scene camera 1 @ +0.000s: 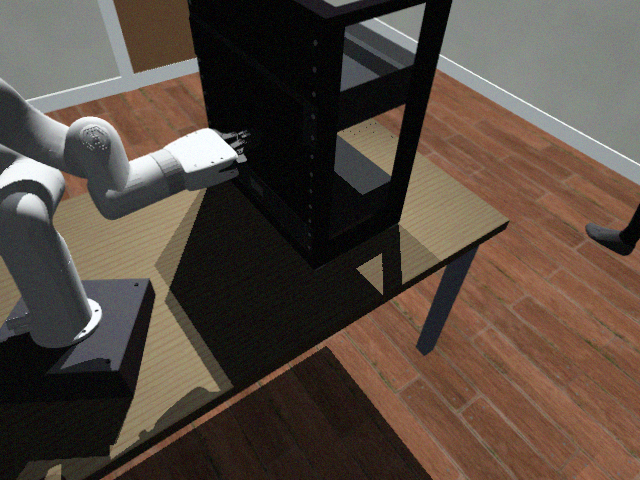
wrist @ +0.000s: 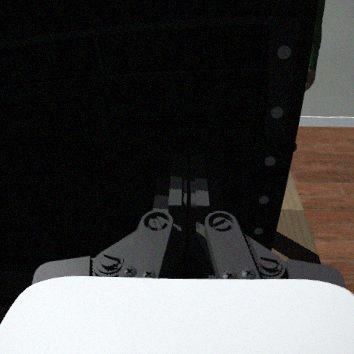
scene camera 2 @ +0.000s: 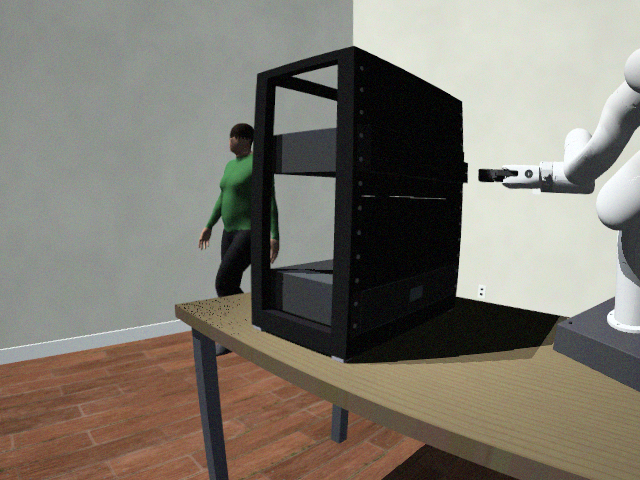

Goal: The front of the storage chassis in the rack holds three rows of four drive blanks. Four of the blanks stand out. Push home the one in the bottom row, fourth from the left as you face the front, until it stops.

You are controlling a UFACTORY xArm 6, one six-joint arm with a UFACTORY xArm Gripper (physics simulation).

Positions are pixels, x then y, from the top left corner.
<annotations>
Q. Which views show my gripper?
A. Scene camera 1, the wrist view and scene camera 2: all of them.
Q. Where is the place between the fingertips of my gripper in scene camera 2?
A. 479, 175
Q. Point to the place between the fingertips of my gripper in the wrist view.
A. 187, 177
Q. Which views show the black rack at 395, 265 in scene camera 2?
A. Scene camera 1, the wrist view and scene camera 2: all of them.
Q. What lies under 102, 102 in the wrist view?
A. A black rack.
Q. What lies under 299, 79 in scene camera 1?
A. A black rack.
</annotations>
